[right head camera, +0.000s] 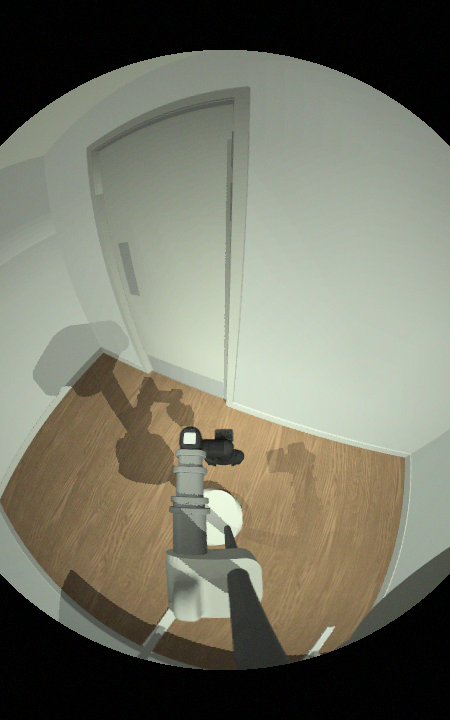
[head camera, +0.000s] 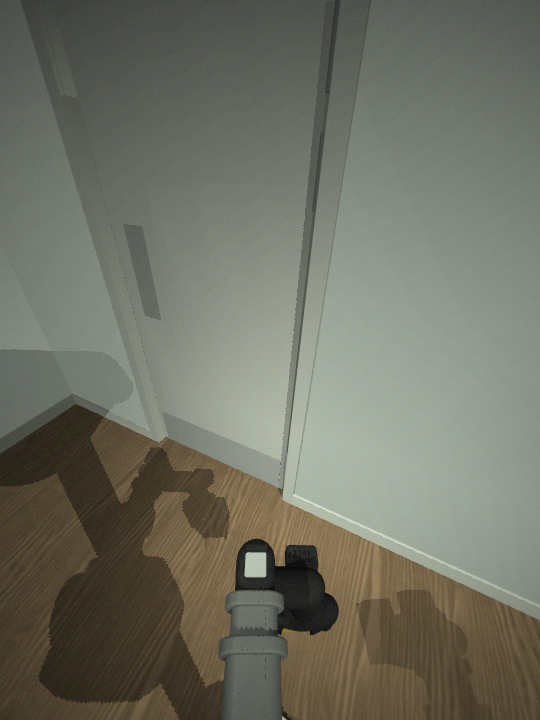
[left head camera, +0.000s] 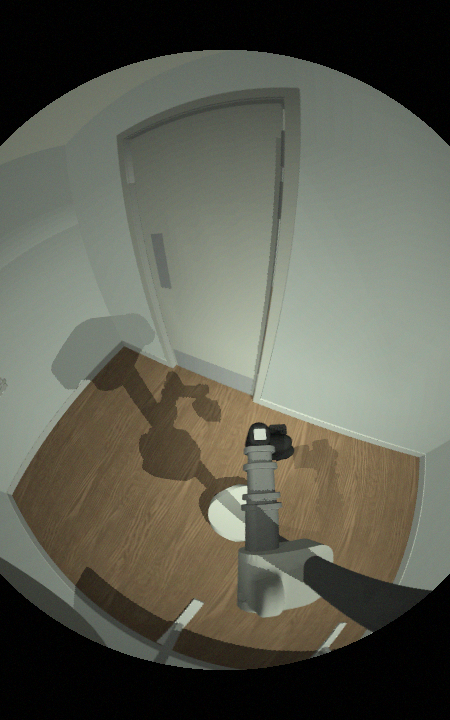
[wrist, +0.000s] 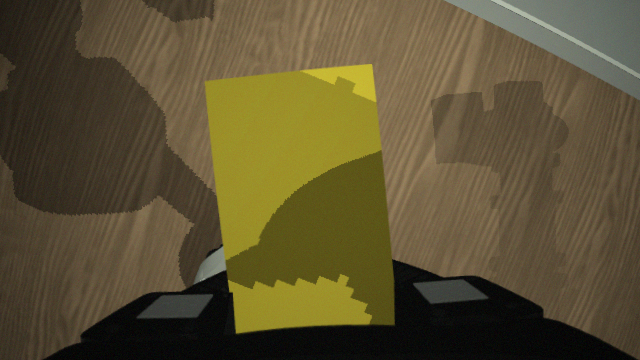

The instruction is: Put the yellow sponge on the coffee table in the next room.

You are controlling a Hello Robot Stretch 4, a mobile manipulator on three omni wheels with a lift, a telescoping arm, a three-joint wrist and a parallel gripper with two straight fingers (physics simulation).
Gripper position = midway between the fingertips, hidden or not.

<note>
In view: my gripper (head camera: 295,627), a yellow sponge (wrist: 297,157) and a doorway (right head camera: 238,96).
My gripper also shows in the wrist view (wrist: 313,281).
</note>
